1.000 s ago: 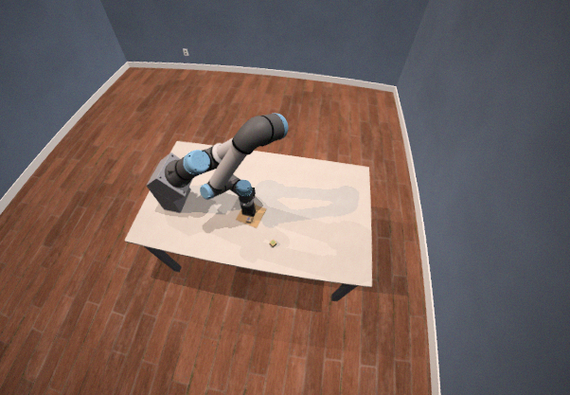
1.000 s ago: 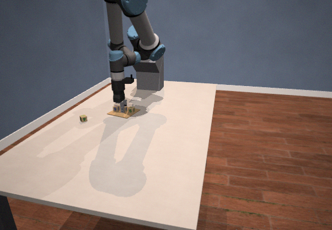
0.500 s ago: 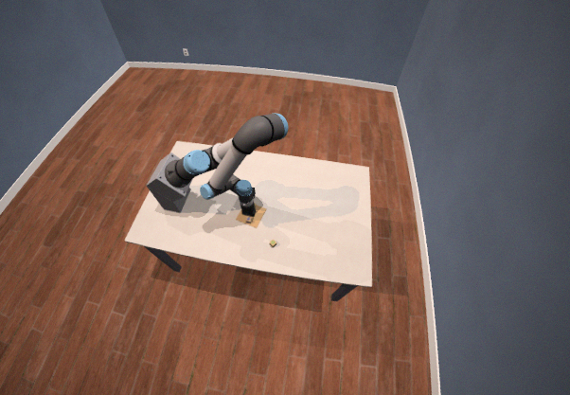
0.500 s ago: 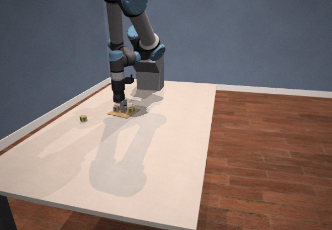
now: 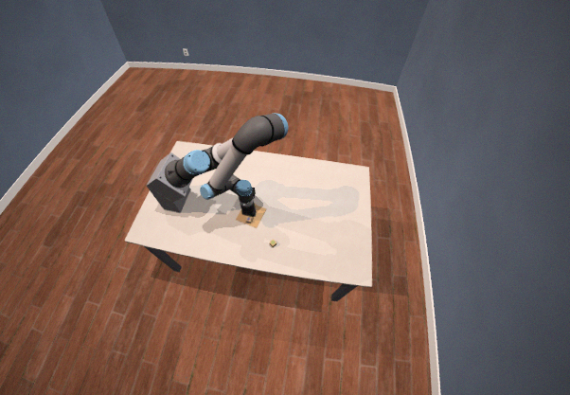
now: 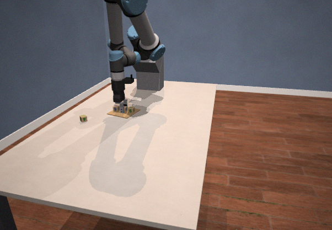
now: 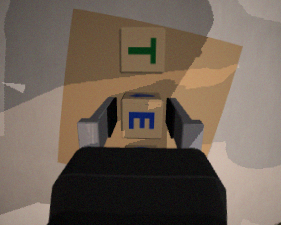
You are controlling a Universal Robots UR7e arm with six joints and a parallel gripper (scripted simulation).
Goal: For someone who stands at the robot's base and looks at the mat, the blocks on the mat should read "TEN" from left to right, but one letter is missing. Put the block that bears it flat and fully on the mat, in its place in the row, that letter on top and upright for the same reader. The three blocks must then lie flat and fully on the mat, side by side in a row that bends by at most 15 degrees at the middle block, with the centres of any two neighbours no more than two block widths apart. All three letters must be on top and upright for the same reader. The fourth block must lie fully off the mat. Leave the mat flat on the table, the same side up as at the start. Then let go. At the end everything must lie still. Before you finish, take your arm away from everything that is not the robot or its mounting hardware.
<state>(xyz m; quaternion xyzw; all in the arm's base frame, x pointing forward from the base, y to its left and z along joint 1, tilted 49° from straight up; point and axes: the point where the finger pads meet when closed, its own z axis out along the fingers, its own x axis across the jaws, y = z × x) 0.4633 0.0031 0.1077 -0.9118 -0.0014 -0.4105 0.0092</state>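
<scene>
Right now the tan mat is 20 mm below my hand.
</scene>
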